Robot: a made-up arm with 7 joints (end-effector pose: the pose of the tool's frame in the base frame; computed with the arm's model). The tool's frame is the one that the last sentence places.
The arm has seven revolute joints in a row. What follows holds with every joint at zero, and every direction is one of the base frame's. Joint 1 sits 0.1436 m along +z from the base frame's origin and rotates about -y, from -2.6 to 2.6 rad. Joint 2 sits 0.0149 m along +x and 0.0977 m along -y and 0.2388 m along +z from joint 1 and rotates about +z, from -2.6 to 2.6 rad. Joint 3 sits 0.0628 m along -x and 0.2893 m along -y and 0.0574 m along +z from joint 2 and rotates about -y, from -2.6 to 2.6 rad. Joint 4 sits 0.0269 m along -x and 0.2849 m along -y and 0.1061 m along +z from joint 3 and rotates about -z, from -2.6 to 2.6 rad. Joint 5 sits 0.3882 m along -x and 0.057 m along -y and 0.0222 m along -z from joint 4 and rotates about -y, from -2.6 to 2.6 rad. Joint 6 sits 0.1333 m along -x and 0.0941 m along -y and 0.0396 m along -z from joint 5 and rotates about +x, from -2.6 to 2.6 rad. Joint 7 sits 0.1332 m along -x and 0.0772 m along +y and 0.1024 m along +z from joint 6 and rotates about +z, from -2.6 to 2.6 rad. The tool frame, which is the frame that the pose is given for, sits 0.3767 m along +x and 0.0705 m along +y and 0.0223 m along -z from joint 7; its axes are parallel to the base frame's.
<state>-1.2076 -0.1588 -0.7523 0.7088 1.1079 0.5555 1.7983</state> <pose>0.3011 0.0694 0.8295 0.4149 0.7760 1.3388</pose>
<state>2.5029 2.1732 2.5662 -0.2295 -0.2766 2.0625 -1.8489</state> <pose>-0.2674 0.9200 0.3161 -1.6858 -0.0597 1.2785</pose>
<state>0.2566 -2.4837 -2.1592 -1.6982 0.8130 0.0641 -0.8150</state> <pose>-0.4148 0.7038 -0.0155 -2.7092 0.8885 1.1928</pose>
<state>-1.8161 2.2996 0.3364 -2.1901 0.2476 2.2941 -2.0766</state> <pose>-0.0117 0.9537 -0.4520 -0.3259 0.1410 2.7217</pose>
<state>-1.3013 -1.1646 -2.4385 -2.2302 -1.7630 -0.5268 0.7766</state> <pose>-0.1936 -0.4996 1.1862 2.3250 -0.3882 1.5629</pose>
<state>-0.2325 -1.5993 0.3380 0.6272 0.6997 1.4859 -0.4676</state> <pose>-0.4998 0.3770 0.5344 0.1968 -1.6746 -1.2569</pose>
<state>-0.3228 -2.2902 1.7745 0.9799 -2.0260 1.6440 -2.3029</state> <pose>0.0668 0.5573 -0.1693 -2.5169 -0.4615 1.0267</pose>
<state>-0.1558 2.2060 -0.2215 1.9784 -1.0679 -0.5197 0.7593</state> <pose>-0.0174 0.2655 0.3993 -0.3201 1.3244 1.0574</pose>
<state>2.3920 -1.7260 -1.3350 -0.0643 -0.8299 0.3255 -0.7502</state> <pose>0.1769 0.1486 -0.9164 1.3755 0.5066 0.6194</pose>
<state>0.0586 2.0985 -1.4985 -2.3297 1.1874 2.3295 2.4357</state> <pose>0.9678 -0.0695 -0.2773 1.8951 0.2021 -1.2766</pose>
